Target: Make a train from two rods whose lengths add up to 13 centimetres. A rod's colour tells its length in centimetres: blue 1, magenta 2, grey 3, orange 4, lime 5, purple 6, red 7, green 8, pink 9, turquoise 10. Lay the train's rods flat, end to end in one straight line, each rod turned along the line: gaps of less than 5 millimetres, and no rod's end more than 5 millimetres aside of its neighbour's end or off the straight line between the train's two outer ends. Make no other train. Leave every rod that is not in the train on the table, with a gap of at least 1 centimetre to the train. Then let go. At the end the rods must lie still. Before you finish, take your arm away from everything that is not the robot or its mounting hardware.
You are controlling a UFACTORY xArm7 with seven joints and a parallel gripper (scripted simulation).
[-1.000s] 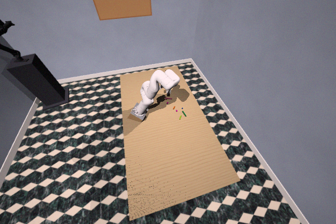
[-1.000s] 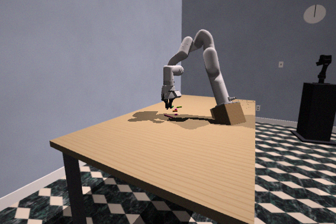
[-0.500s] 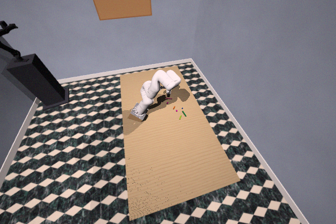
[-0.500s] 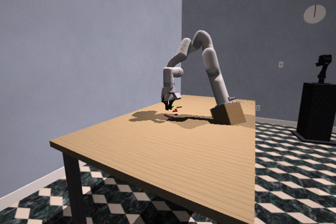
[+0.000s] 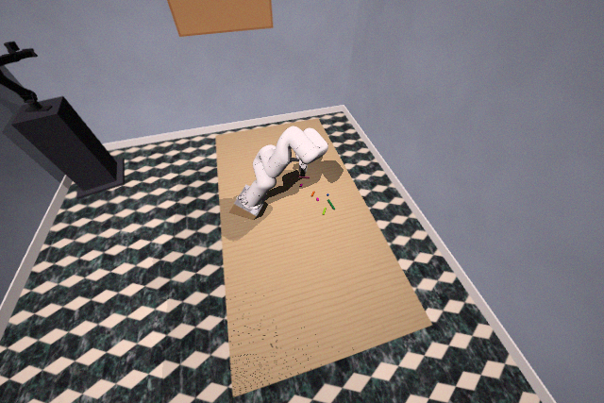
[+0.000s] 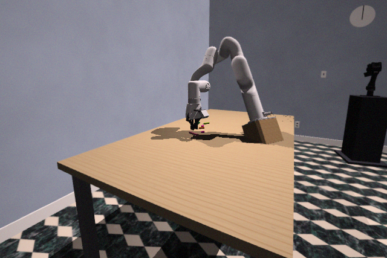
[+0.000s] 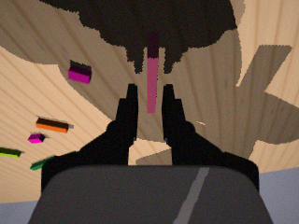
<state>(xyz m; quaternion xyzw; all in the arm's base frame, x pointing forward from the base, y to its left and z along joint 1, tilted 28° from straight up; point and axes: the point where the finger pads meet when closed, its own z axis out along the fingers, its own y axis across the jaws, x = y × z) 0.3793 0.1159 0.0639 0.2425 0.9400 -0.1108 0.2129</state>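
The pink rod is 5 cm below my hand. Round my hand: blue rod (8 cm ahead, 21 cm to the right, 5 cm below); green rod (6 cm ahead, 28 cm to the right, 5 cm below); orange rod (1 cm behind, 16 cm to the right, 5 cm below).
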